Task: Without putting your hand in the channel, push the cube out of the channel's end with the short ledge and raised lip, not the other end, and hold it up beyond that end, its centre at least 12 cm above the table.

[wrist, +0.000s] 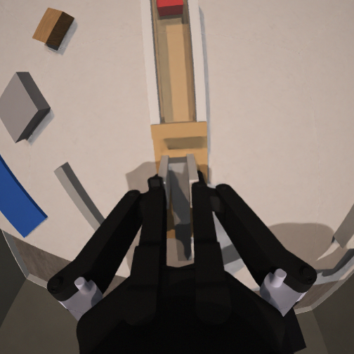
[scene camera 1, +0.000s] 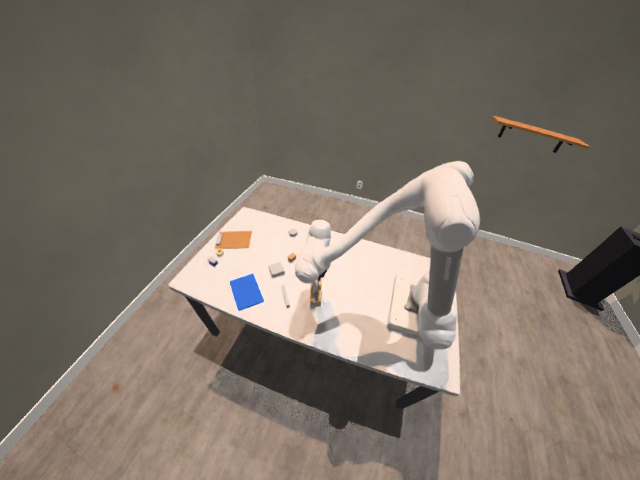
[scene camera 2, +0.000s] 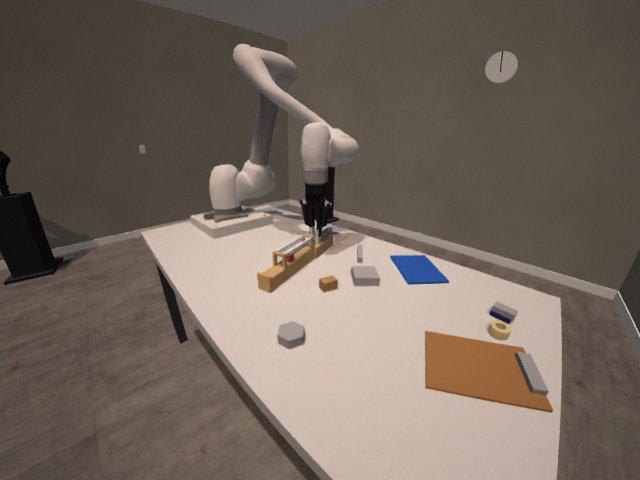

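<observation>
The tan channel (scene camera 1: 315, 299) (scene camera 2: 297, 267) (wrist: 179, 131) lies on the table with pale rails along its top. Its short ledge with the raised lip is at the near end in the scene camera 2 view. The red cube (scene camera 2: 290, 257) (wrist: 170, 7) sits inside the railed part, towards that lipped end; part of it is cut off by the wrist view's top edge. My gripper (scene camera 2: 315, 235) (wrist: 178, 165) points down above the long ledge at the other end, outside the railed part. It is shut on a grey bar (wrist: 180, 187). Whether the bar touches the ledge is unclear.
Beside the channel lie a brown block (scene camera 2: 328, 283) (wrist: 53, 27), a grey block (scene camera 2: 365, 275) (wrist: 22, 107), a thin grey strip (scene camera 2: 359, 253) (wrist: 77, 195) and a blue mat (scene camera 1: 246, 291) (scene camera 2: 418, 269). A grey hexagonal block (scene camera 2: 291, 334) and an orange mat (scene camera 2: 465, 366) lie farther off.
</observation>
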